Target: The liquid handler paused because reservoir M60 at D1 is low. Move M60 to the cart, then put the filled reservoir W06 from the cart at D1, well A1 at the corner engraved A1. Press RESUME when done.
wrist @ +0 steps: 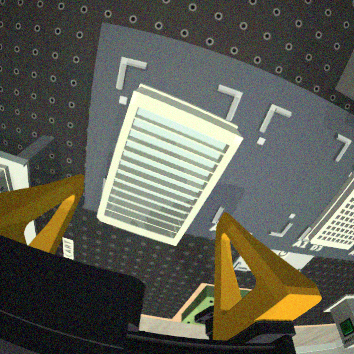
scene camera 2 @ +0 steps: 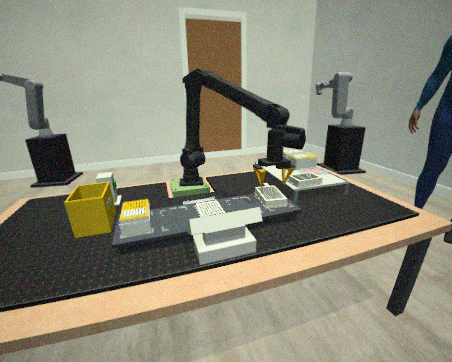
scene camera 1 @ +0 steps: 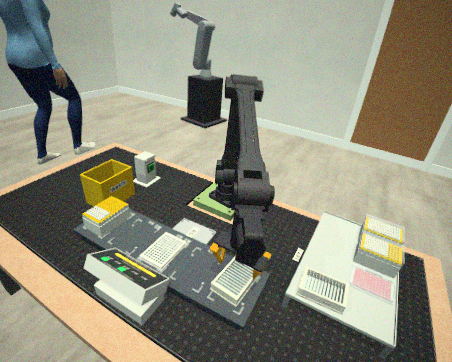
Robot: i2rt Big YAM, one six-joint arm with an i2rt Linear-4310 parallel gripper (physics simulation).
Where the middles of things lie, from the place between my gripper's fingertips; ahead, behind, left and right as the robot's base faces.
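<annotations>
My gripper is 60 mm above the white cart tray (scene camera 1: 331, 250), and it is also 300 mm past the tray and 240 mm to the right of it. Counting from my hand, I find the yellow bin (scene camera 2: 90, 208) 50 mm below, 670 mm to the right and 30 mm behind. The pink plate (scene camera 1: 380, 287) is 50 mm below my hand as well, though it sits 260 mm behind and 310 mm to the left of it.
</annotations>
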